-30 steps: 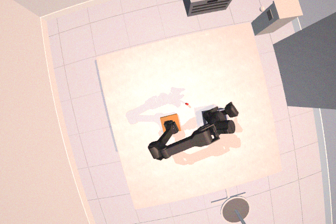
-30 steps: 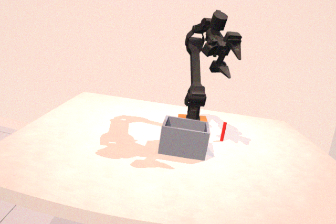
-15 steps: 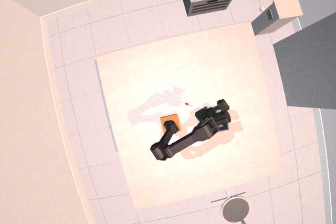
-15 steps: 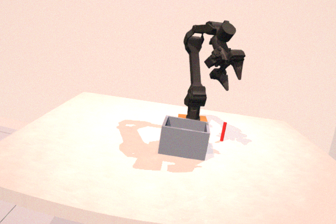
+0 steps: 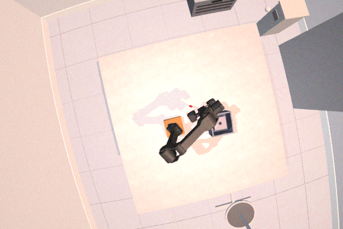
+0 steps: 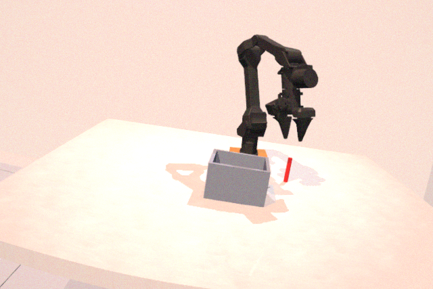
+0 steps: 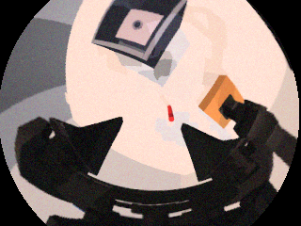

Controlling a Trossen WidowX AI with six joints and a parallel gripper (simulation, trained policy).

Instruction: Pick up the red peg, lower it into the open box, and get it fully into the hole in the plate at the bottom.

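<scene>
Now: gripper tip 5 cm past the red peg, 1 cm to the right of it and 11 cm above it. Also, from my gripper tip: grey box (14 cm ahead, 15 cm to the right, 12 cm below).
</scene>
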